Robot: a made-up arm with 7 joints. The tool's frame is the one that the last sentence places.
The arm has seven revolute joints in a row. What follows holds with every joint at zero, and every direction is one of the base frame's.
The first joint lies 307 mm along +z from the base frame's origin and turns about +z.
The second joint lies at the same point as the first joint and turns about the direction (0, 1, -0.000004).
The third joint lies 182 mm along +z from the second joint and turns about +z.
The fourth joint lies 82 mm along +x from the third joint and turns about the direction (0, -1, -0.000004).
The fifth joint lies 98 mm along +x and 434 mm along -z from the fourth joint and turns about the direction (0, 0.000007, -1).
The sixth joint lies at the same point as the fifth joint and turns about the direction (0, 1, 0.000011).
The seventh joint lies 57 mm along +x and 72 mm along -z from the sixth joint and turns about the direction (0, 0.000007, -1).
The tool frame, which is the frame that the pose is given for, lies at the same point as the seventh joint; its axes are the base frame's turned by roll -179.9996, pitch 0 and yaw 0 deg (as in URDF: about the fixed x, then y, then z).
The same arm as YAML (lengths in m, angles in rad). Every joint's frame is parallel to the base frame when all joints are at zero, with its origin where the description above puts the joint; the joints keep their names.
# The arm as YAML. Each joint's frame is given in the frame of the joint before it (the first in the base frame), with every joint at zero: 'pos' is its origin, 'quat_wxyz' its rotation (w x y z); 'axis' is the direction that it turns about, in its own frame. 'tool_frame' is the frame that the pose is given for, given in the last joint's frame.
length_unit: m
angle_unit: rad
joints:
  - joint: joint 1
    pos: [0.0, 0.0, 0.307]
    quat_wxyz: [1.0, 0.0, 0.0, 0.0]
    axis: [0.0, 0.0, 1.0]
  - joint: joint 2
    pos: [0.0, 0.0, 0.0]
    quat_wxyz: [1.0, 0.0, 0.0, 0.0]
    axis: [0.0, 1.0, 0.0]
  - joint: joint 3
    pos: [0.0, 0.0, 0.182]
    quat_wxyz: [1.0, 0.0, 0.0, 0.0]
    axis: [0.0, 0.0, 1.0]
  - joint: joint 4
    pos: [0.082, 0.0, 0.0]
    quat_wxyz: [1.0, 0.0, 0.0, 0.0]
    axis: [0.0, -1.0, 0.0]
  - joint: joint 5
    pos: [0.098, 0.0, -0.434]
    quat_wxyz: [1.0, 0.0, 0.0, 0.0]
    axis: [0.0, 0.0, -1.0]
  - joint: joint 6
    pos: [0.0, 0.0, 0.0]
    quat_wxyz: [1.0, 0.0, 0.0, 0.0]
    axis: [0.0, 1.0, 0.0]
  - joint: joint 7
    pos: [0.057, 0.0, -0.072]
    quat_wxyz: [1.0, 0.0, 0.0, 0.0]
    axis: [0.0, 0.0, -1.0]
tool_frame:
  pos: [0.0, 0.0, 0.0]
  quat_wxyz: [0.000003, -1.0, 0.0, 0.0]

